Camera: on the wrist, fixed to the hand. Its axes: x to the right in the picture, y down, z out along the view.
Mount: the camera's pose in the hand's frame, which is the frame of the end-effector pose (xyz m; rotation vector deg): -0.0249 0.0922 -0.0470 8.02 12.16 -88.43
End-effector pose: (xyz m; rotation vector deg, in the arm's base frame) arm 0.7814 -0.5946 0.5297 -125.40 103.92 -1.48
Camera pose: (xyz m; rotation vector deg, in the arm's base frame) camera 0.6785 -0.5954 0.5570 -165.30 -11.63 -37.98
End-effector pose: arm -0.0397 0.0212 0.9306 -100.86 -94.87 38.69
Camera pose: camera 0.0551 -0.0098 0.8933 -5.78 -119.52 -8.17
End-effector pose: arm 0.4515 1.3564 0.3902 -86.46 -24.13 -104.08
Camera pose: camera 0.4843 1.2706 0.3365 34.27 86.35 129.27
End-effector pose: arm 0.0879 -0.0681 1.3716 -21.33 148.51 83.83
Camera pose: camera 0.0857 -0.0590 1.4776 -110.14 85.01 34.68
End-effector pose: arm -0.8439 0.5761 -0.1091 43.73 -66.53 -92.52
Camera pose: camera -0.7627 0.5771 -0.0403 -110.27 19.72 127.17
